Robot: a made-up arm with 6 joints.
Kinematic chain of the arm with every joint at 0, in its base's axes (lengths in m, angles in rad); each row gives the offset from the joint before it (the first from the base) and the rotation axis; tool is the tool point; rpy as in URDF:
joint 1: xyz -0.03 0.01 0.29 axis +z
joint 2: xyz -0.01 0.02 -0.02 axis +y
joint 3: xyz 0 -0.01 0.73 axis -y
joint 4: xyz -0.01 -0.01 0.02 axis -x
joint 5: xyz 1.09 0.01 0 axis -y
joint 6: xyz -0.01 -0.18 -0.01 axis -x
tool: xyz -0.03 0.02 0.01 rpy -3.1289 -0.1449 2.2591
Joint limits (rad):
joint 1: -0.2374..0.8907
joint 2: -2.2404..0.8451
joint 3: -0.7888..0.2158
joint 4: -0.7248..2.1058
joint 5: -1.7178..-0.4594
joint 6: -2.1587..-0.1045
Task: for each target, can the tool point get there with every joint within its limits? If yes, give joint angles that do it. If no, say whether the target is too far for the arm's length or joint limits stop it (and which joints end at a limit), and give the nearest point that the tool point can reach.
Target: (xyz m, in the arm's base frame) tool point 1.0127 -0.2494 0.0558
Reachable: yes | joints -0.0968 0.5662 -0.3572 -0.1098 -1.2620 -0.3099
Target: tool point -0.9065 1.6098 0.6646
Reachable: no: joint limits stop it (at a limit: joint 1, joint 2, joint 4, joint 6) | nearest point -1.2080 0.4298 0.6849 | short by 1.218 m
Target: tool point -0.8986 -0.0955 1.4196
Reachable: yes | joints 0.2194 -1.4620 0.0671 1.8533 -0.8976 -1.4367
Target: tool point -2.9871 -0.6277 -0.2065
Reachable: no: too far | nearest point -1.5539 -0.3186 0.3397 | short by 1.565 m
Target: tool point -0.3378 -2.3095 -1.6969
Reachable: no: too far | nearest point -0.9021 -1.2232 0.3361 | short by 2.373 m
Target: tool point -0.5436 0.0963 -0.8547
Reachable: no: joint limits stop it (at a limit: joint 1, joint 2, joint 3, joint 4, joint 5) | nearest point 0.3413 0.2284 -0.3374 | short by 1.034 m
